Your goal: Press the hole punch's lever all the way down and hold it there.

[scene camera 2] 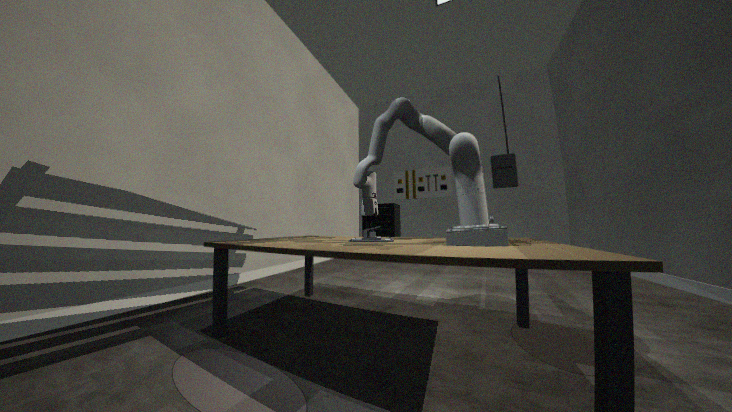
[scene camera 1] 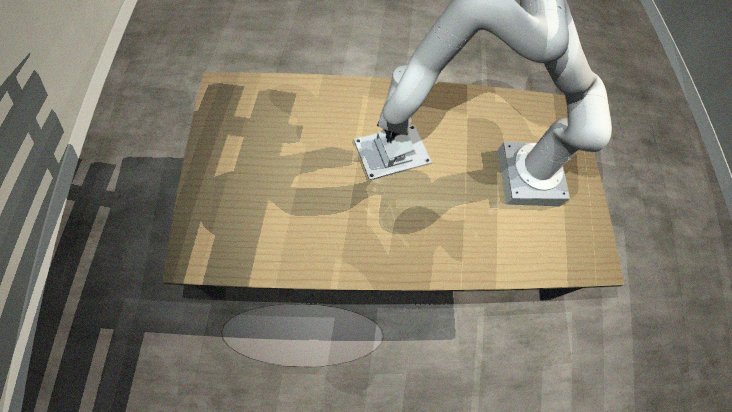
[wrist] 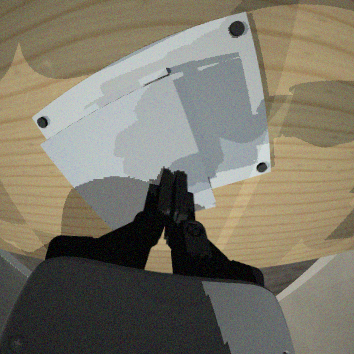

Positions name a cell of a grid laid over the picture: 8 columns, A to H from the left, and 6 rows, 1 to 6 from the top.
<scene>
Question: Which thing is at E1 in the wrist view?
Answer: A flat base plate.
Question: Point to a flat grey lever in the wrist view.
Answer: C3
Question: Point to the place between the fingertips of my gripper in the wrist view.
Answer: D4
</scene>
